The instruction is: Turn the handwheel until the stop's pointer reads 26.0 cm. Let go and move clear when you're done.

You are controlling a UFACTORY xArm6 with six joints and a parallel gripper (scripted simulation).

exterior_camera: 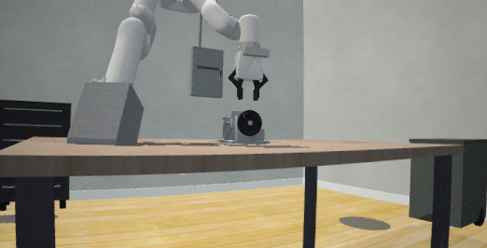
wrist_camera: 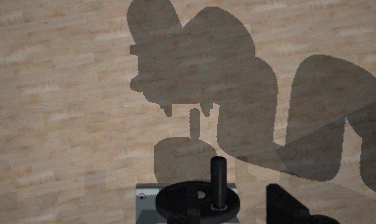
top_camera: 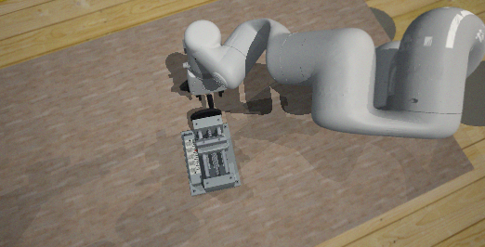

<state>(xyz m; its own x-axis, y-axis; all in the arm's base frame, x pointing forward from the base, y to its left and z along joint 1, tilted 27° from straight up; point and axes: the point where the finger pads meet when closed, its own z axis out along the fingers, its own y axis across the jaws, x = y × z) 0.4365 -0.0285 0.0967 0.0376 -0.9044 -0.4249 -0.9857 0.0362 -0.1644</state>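
My hand is 80 mm above the handwheel and 20 mm to the right of it. The rest, counted from my hand: stop carriage (130 mm to the left, 80 mm below, 30 mm ahead).
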